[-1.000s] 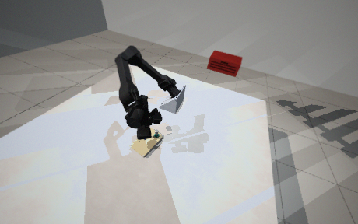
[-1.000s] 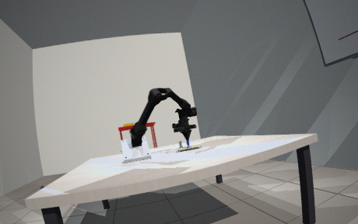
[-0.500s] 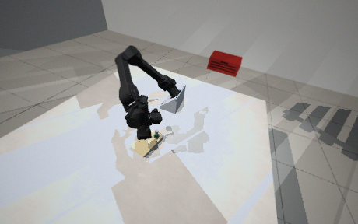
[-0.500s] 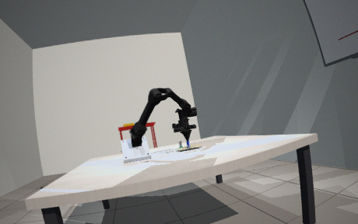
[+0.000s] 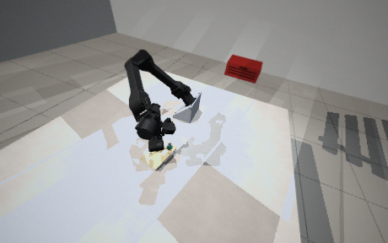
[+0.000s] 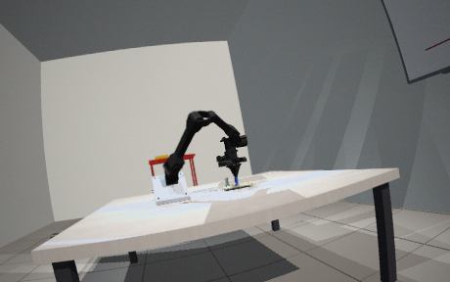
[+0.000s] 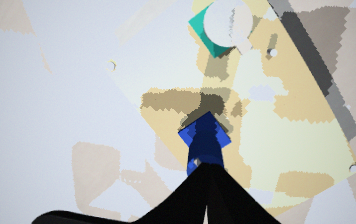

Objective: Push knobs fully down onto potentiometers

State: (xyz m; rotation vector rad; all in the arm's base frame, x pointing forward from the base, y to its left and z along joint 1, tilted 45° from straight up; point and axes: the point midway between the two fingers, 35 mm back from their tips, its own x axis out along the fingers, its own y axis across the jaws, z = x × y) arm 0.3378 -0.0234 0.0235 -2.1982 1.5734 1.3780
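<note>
My gripper tip is 1 cm above the blue knob. From my gripper tip the other things lie so: grey knob: 5 cm to the left, 4 cm behind, 1 cm below.
</note>
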